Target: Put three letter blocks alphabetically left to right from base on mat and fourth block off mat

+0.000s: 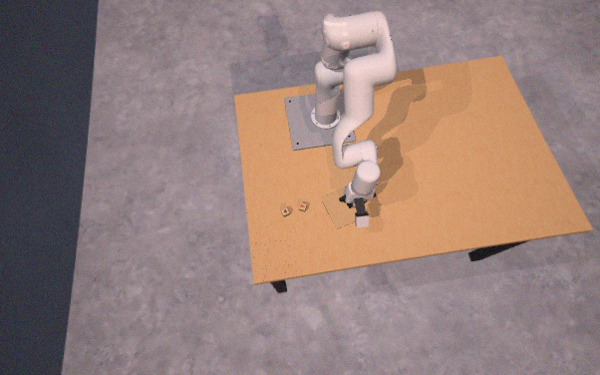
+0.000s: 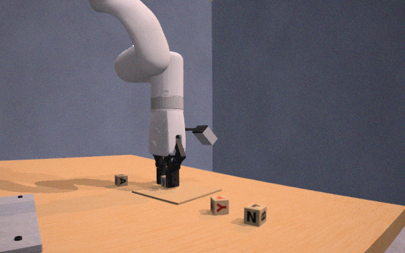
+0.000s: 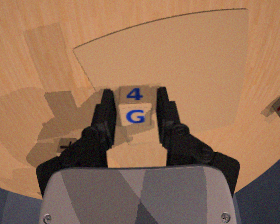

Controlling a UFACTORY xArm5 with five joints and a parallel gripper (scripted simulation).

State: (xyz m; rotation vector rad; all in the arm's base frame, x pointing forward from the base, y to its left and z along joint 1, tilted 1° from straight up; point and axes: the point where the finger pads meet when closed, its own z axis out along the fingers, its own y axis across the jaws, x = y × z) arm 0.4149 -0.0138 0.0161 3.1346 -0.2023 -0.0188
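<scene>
Now: the blue-lettered block 1 cm below my hand. The rest, counted from my hand: black-lettered block: 4 cm behind, 27 cm to the right, 1 cm below; then thin tan mat: 4 cm to the right, 3 cm below; then red-lettered block: 4 cm behind, 20 cm to the right, 1 cm below.
</scene>
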